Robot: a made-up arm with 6 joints. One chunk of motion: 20 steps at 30 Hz.
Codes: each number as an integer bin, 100 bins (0 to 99) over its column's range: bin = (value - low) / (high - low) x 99, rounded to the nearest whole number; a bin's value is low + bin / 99 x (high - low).
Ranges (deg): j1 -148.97..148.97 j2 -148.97..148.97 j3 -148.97..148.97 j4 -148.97..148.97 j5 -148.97..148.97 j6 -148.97..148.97
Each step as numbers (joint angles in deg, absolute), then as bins.
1 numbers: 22.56 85.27 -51.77 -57.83 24.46 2.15
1 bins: 57 78 32 30 58 50
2 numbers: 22.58 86.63 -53.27 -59.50 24.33 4.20
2 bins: 57 78 32 30 58 51
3 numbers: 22.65 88.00 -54.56 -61.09 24.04 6.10
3 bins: 57 79 31 29 57 52
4 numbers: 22.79 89.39 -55.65 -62.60 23.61 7.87
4 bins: 57 79 31 29 57 52
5 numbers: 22.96 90.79 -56.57 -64.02 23.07 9.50
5 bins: 57 80 31 28 57 53
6 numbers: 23.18 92.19 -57.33 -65.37 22.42 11.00
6 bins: 57 80 30 28 57 53
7 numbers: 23.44 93.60 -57.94 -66.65 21.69 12.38
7 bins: 57 81 30 27 57 54
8 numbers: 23.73 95.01 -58.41 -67.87 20.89 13.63
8 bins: 57 81 30 27 56 54
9 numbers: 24.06 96.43 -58.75 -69.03 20.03 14.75
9 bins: 57 82 30 27 56 54
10 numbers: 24.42 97.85 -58.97 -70.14 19.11 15.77
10 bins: 58 82 30 26 56 55
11 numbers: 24.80 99.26 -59.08 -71.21 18.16 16.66
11 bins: 58 82 30 26 56 55
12 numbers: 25.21 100.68 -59.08 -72.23 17.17 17.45
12 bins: 58 83 30 25 55 55
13 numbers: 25.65 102.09 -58.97 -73.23 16.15 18.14
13 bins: 58 83 30 25 55 56
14 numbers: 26.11 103.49 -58.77 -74.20 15.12 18.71
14 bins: 58 84 30 25 55 56
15 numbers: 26.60 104.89 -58.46 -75.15 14.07 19.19
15 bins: 58 84 30 25 54 56
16 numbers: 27.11 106.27 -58.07 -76.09 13.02 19.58
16 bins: 59 85 30 24 54 56
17 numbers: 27.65 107.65 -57.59 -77.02 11.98 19.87
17 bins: 59 85 30 24 53 56
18 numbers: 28.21 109.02 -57.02 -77.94 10.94 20.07
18 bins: 59 86 31 24 53 56
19 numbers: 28.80 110.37 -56.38 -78.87 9.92 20.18
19 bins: 59 86 31 23 53 56
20 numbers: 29.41 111.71 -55.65 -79.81 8.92 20.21
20 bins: 59 87 31 23 52 56
